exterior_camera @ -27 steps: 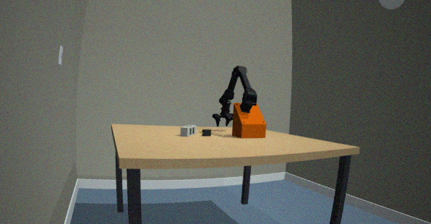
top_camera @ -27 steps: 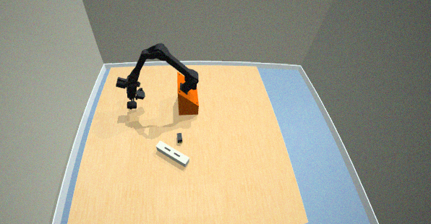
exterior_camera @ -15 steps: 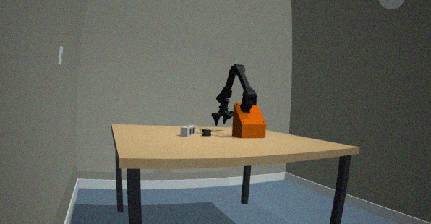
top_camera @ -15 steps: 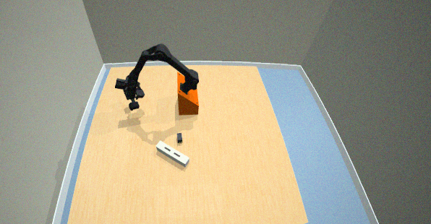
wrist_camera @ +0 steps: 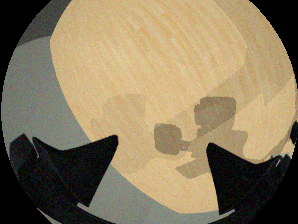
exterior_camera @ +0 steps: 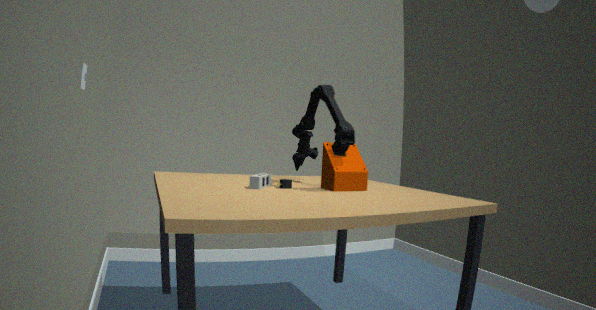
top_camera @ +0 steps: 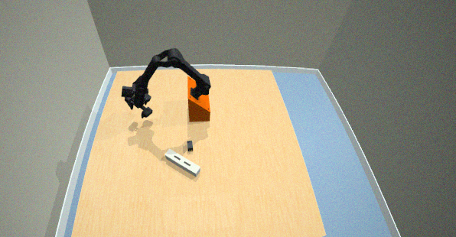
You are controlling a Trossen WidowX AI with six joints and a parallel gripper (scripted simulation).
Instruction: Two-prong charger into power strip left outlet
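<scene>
Now: gripper tip 340 mm to the right of the dark block, 200 mm short of it and 50 mm above it.
</scene>
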